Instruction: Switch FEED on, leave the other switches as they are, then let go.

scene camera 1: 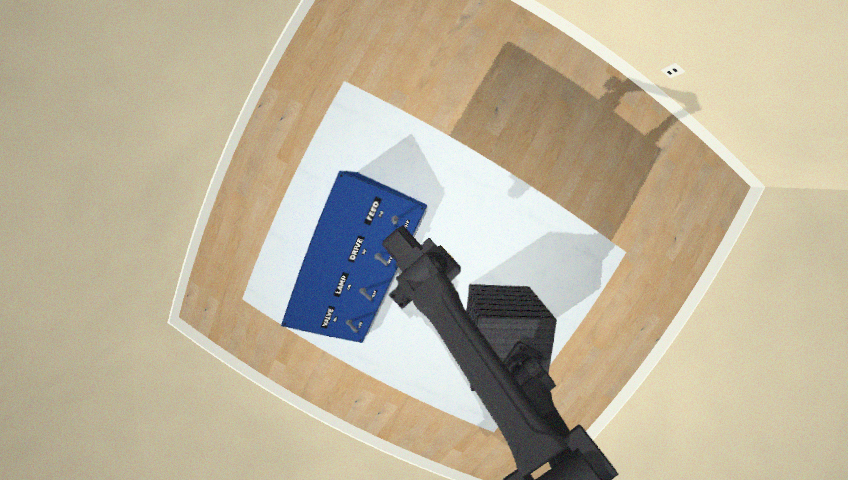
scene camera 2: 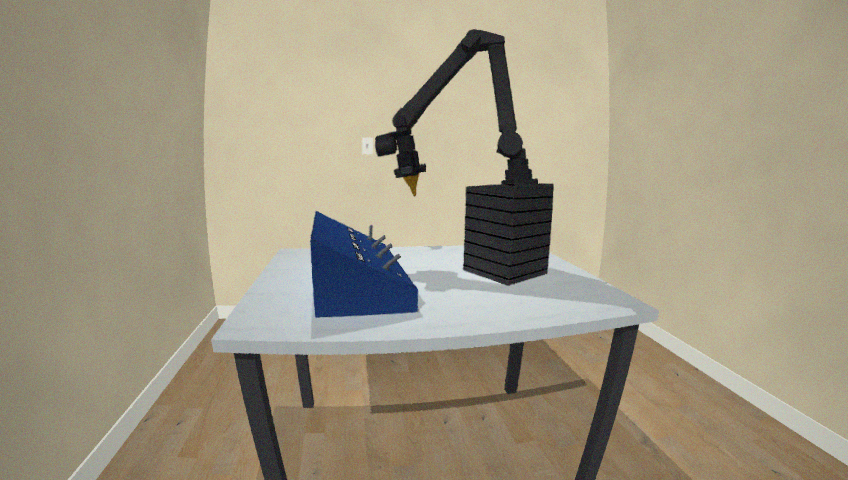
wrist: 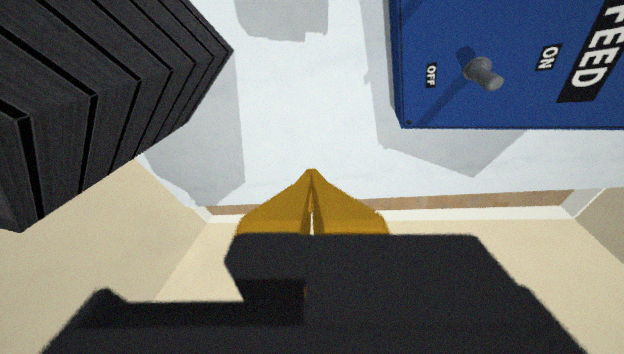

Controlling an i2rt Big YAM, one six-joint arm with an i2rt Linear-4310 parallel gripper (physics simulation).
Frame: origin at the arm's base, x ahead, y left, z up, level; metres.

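Seen in the pictures: gripper, fingertip midpoint: (scene camera 1: 442, 256) (scene camera 2: 415, 196) (wrist: 311, 176); arm's base at its link origin: (scene camera 1: 518, 365) (scene camera 2: 519, 184).
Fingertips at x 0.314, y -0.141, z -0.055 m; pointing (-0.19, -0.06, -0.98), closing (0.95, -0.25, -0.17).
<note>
Pixels of each thing's top centre, then the offset from my fingertips to it. Level surfaces: height alone.
- DRIVE lever at its top centre: (scene camera 1: 381, 261) (scene camera 2: 379, 235) dz -0.108, dx +0.126, dy +0.121 m
- LAMP lever at its top centre: (scene camera 2: 385, 243) (scene camera 1: 365, 297) dz -0.108, dx +0.116, dy +0.241 m
- VALVE lever at its top centre: (scene camera 2: 392, 253) (scene camera 1: 351, 329) dz -0.108, dx +0.106, dy +0.361 m
- white table at its surface level: dz -0.239 m
The blue sloped switch box (scene camera 1: 318, 249) (scene camera 2: 357, 294) (wrist: 440, 25) stands on the table. Its FEED lever (scene camera 1: 395, 220) (scene camera 2: 370, 231) (wrist: 478, 68) leans to the ON side, upright in scene camera 2. The DRIVE lever (scene camera 1: 381, 258) (scene camera 2: 378, 241), LAMP lever (scene camera 1: 366, 293) (scene camera 2: 385, 249) and VALVE lever (scene camera 1: 352, 325) (scene camera 2: 392, 260) lean the other way, toward OFF. My gripper (scene camera 2: 414, 194) (wrist: 311, 176) is shut and empty, yellow fingertips together, pointing down above and to the right of the box in scene camera 2, apart from every lever. The arm hides the fingertips in scene camera 1.
The black ribbed pedestal (scene camera 1: 514, 333) (scene camera 2: 505, 234) (wrist: 115, 75) carries the arm and stands to the right of the box on the white table (scene camera 1: 416, 368) (scene camera 2: 261, 303) (wrist: 305, 100). A wall outlet (scene camera 1: 673, 70) (scene camera 2: 367, 145) is on the wall beyond the table.
</note>
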